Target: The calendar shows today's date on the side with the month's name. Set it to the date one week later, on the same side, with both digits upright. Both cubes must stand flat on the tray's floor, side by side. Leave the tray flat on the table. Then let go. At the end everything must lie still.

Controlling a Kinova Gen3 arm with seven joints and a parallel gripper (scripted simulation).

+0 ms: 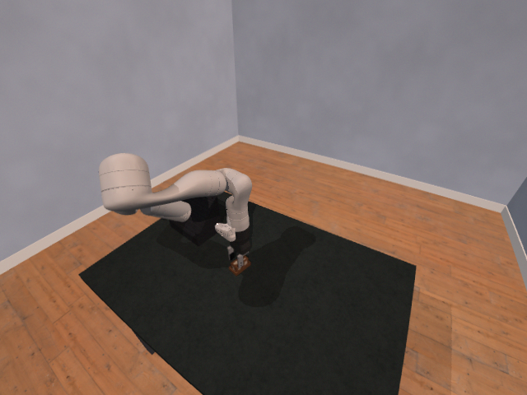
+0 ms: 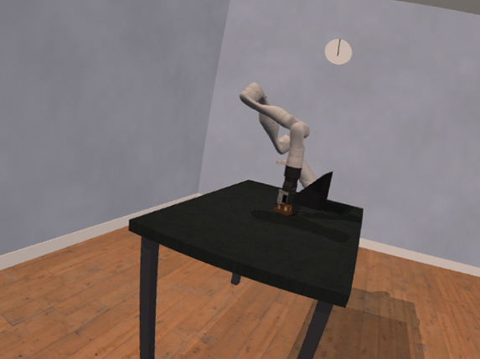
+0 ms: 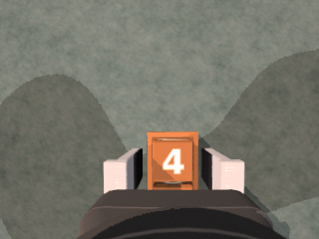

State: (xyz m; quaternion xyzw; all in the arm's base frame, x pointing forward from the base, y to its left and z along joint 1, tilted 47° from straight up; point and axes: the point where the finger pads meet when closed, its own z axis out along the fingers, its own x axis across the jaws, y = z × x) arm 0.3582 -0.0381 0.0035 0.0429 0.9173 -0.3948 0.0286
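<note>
The orange cube is 4 cm below my hand. Round my hand: orange-brown tray 5 cm below, 2 cm to the left.
</note>
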